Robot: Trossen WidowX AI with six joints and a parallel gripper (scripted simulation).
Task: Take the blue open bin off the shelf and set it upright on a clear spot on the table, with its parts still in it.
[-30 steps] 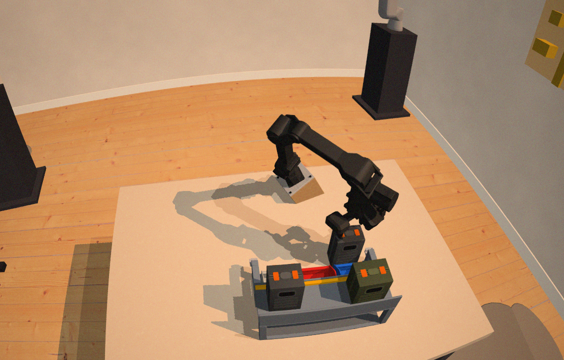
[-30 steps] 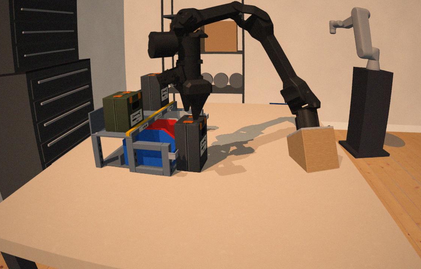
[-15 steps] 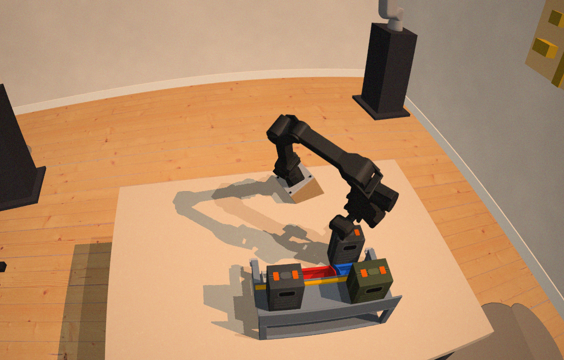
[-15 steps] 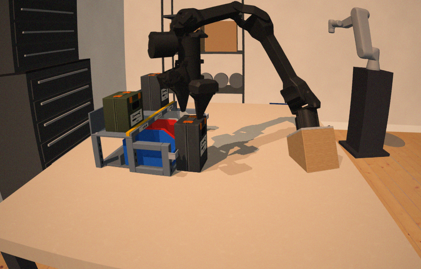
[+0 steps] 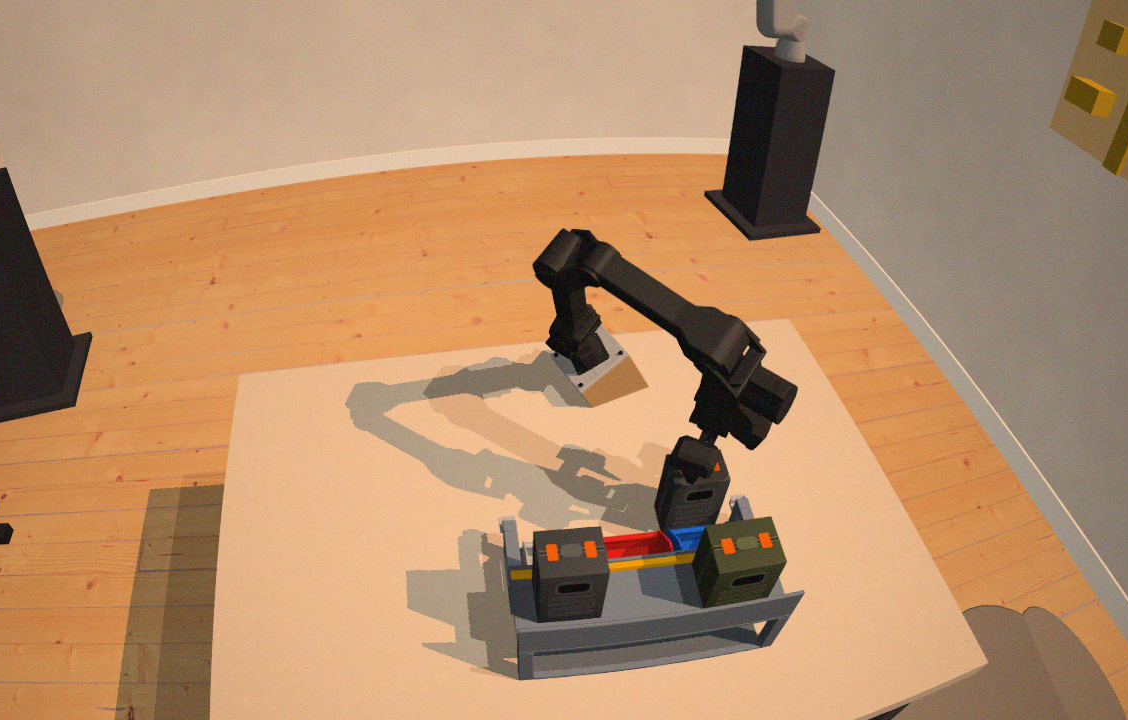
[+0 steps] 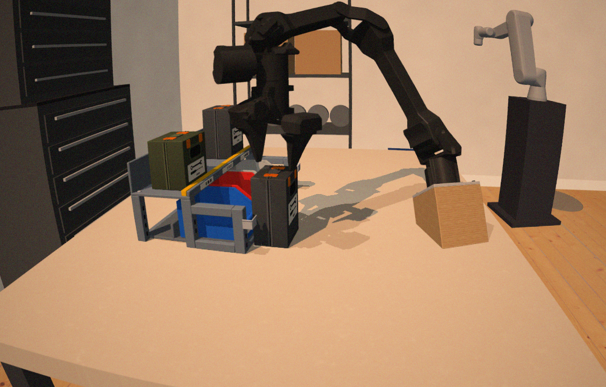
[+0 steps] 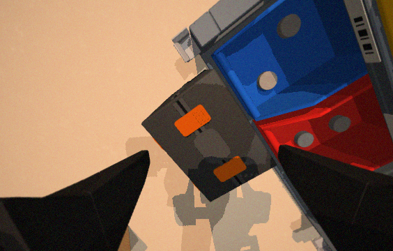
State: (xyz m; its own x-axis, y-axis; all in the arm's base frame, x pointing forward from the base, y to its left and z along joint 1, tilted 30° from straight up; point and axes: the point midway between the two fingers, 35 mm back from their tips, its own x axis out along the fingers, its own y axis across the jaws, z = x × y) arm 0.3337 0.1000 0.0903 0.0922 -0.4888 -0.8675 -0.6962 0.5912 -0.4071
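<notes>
Now: the blue open bin 130 mm below my hand, 110 mm ahead of it and 20 mm to the right of it. From my hand the other things lie so: red bin: 130 mm to the right, 130 mm below, 90 mm ahead; yellow rail: 140 mm to the right, 120 mm ahead, 70 mm below; green case: 190 mm ahead, 40 mm to the right, 30 mm below.
</notes>
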